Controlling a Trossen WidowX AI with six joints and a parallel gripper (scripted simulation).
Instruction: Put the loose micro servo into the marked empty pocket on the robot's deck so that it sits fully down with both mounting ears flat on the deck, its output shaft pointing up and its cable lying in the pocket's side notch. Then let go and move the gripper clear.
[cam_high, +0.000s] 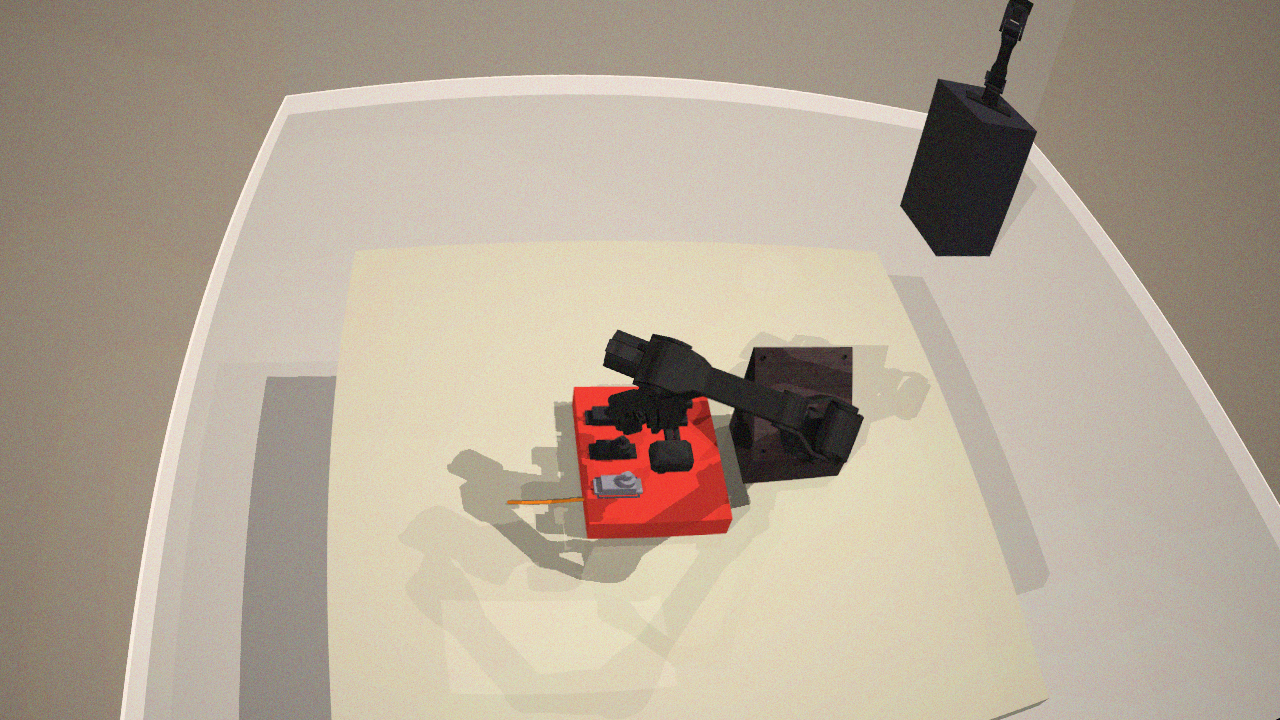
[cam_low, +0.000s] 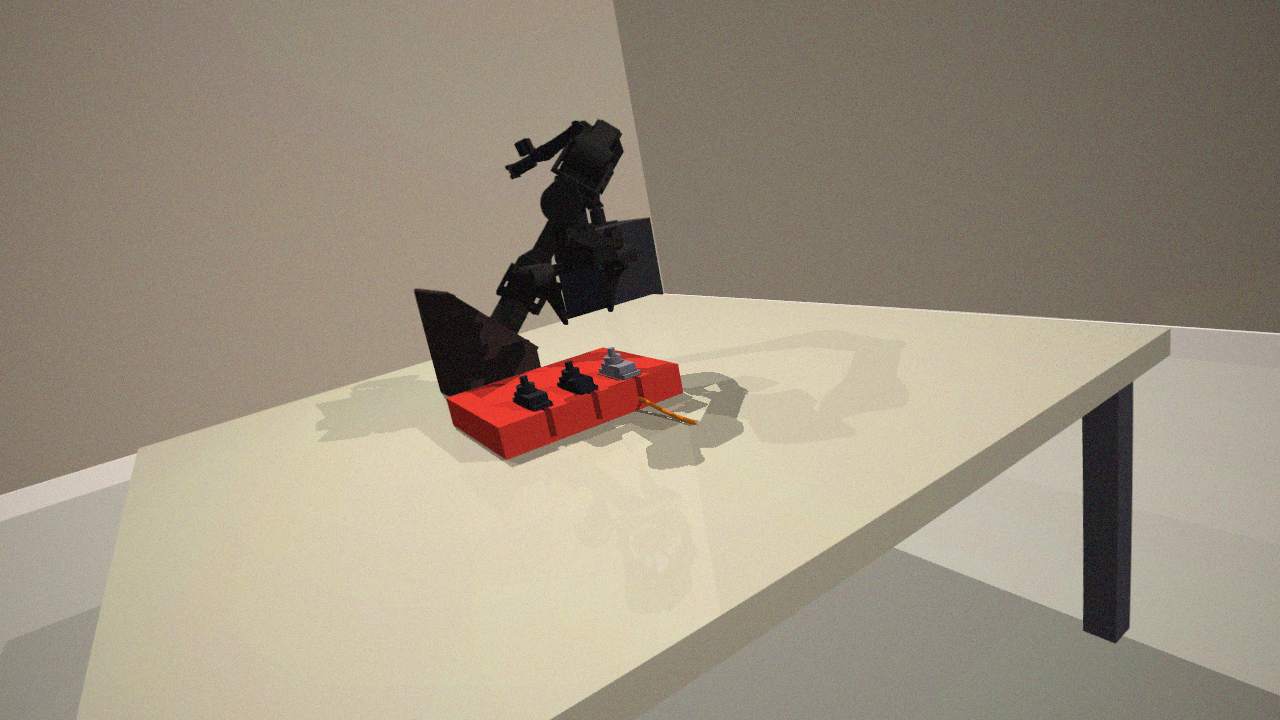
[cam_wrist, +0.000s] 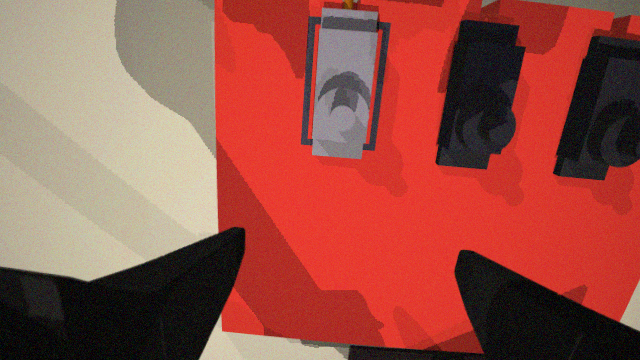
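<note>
Now: the red deck 6 cm behind my gripper tip, 6 cm to the right of it and 11 cm below it.
</note>
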